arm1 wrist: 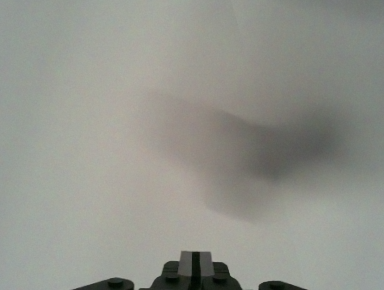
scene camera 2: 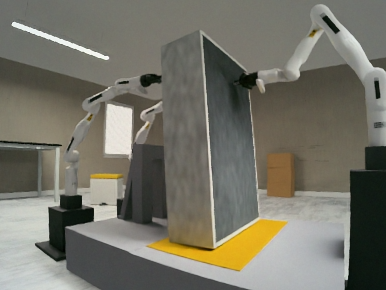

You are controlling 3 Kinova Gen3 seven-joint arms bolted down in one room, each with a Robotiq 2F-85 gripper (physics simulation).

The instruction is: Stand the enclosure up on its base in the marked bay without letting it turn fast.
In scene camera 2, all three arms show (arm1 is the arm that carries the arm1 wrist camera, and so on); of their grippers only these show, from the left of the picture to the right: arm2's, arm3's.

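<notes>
The tall grey enclosure (scene camera 2: 187,145) stands on its narrow base on the yellow marked bay (scene camera 2: 270,231), its top leaning very slightly left. Arm1's gripper (arm1 wrist: 195,265) is shut, with its pads together, before a pale surface with a soft shadow; whether this is the enclosure I cannot tell. In scene camera 2 it is hidden behind the enclosure. Arm2's gripper (scene camera 2: 159,79) is at the upper left edge of the enclosure, its fingertips partly hidden. Arm3's gripper (scene camera 2: 240,81) is at the dark right face, near the top. The finger openings of arm2 and arm3 are too small to tell.
A dark grey angled stand (scene camera 2: 142,182) is left of the enclosure on the grey platform (scene camera 2: 110,240). Arm pedestals (scene camera 2: 70,227) (scene camera 2: 367,220) stand at both sides. A table (scene camera 2: 30,145), a white box with a yellow top (scene camera 2: 106,190) and a brown box (scene camera 2: 280,175) are farther back.
</notes>
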